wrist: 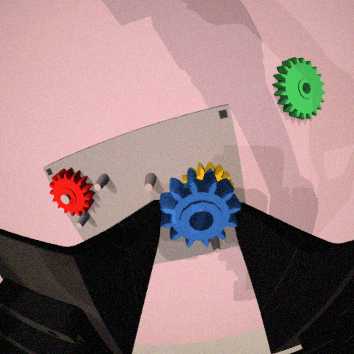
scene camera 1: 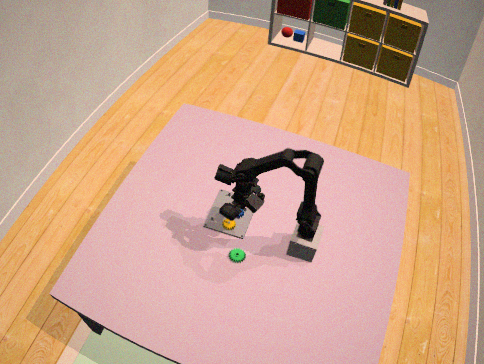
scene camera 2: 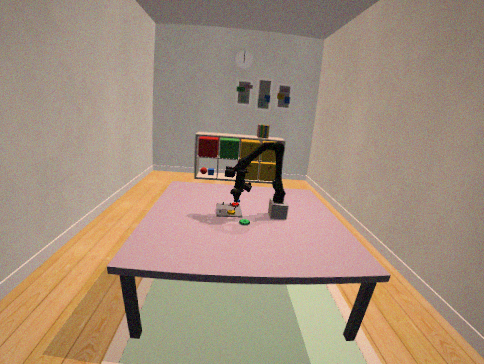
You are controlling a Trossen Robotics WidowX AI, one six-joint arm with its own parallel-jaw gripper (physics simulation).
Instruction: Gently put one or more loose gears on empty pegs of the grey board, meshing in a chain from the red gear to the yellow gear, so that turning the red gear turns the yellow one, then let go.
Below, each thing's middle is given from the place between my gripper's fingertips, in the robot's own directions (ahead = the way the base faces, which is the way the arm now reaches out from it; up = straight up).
My gripper is now 1 cm short of the red gear (wrist: 64,181), 13 cm to the left of it and 8 cm above it. Also, from my hand: grey board (scene camera 1: 242,224) 5 cm ahead, 5 cm to the right, 9 cm below; then blue gear (wrist: 180,208) right at my hand; then green gear (wrist: 298,85) 6 cm behind, 13 cm to the left, 8 cm below.
